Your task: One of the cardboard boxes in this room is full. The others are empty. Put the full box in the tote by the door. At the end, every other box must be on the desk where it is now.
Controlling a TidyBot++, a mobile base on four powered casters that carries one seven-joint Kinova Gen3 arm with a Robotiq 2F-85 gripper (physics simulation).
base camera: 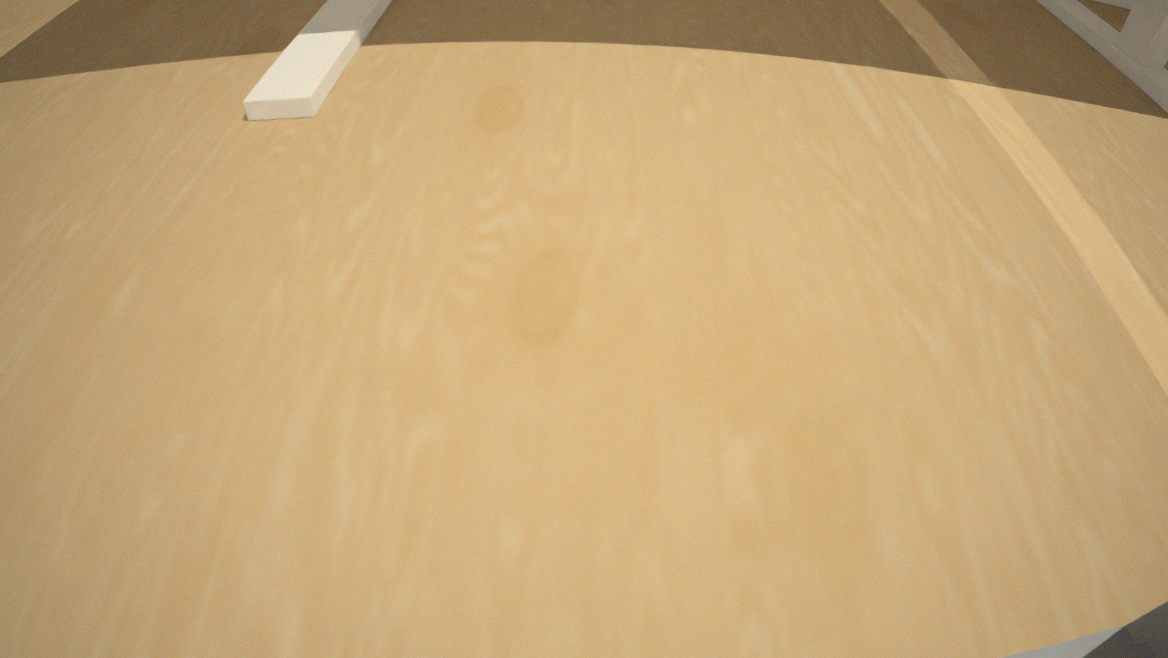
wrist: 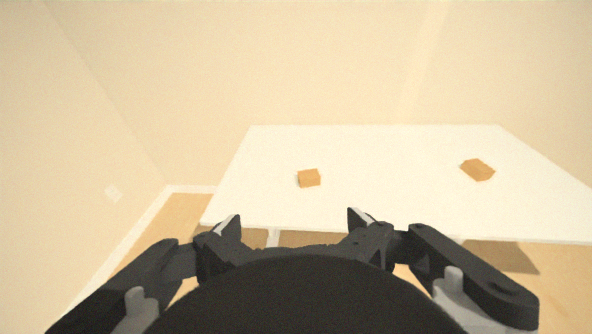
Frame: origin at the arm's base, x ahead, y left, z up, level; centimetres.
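Where they show: gripper, between the fingertips: (wrist: pixel 294 222).
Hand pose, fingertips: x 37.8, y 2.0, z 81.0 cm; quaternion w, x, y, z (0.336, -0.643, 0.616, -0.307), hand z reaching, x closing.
Note:
Things, the pixels of their top centre, and the offset from my fingertips. "pt": a spot on its surface instead. Level surfaces: height alone.
- white desk, height of its surface: dz -48.6 cm
- small cardboard box, centre of its top: (wrist: pixel 308 173) dx +53.2, dy -3.5, dz -43.6 cm
- second cardboard box, centre of its top: (wrist: pixel 480 165) dx +54.9, dy -76.8, dz -43.6 cm
- white desk foot, a spot on its surface: (base camera: pixel 298 77) pt dx +40.3, dy +23.8, dz -118.1 cm
- wooden floor, height of its surface: dz -120.6 cm
- small plate, centre of its top: (wrist: pixel 108 187) dx +80.6, dy +129.0, dz -74.9 cm
The white desk (wrist: pixel 390 200) stands against the far wall in the wrist view. A small cardboard box (wrist: pixel 309 178) sits on its left part. A second cardboard box (wrist: pixel 477 170) sits on its right part, turned at an angle. Both look closed from here, and which one is full cannot be told. My gripper (wrist: pixel 294 222) is open with nothing between its fingers. It is well back from the desk, and both boxes show beyond the fingertips. The tote and the door do not show in either view.
A white desk foot (base camera: pixel 298 77) lies on the wooden floor (base camera: pixel 572 367) at the upper left of the base view. White framework (base camera: pixel 1144 36) shows at the upper right. In the wrist view, a side wall (wrist: pixel 65 150) with a small plate (wrist: pixel 113 193) stands left of the desk.

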